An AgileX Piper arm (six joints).
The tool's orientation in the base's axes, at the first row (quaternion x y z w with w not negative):
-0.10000, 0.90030, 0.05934, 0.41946
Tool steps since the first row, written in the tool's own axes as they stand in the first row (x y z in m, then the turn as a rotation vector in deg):
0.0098, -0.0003, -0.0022, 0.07, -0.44, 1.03
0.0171, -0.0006, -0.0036, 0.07, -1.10, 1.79
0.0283, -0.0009, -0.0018, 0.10, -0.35, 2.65
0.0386, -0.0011, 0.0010, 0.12, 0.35, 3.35
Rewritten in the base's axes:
-0.0077, -0.0020, -0.0061, 0.82, -0.24, -0.72
-0.0133, -0.0035, -0.0108, 1.54, -0.74, -1.23
-0.0189, -0.0049, -0.0206, 1.99, 0.15, -1.78
-0.0232, -0.0059, -0.0303, 2.33, 0.96, -2.23

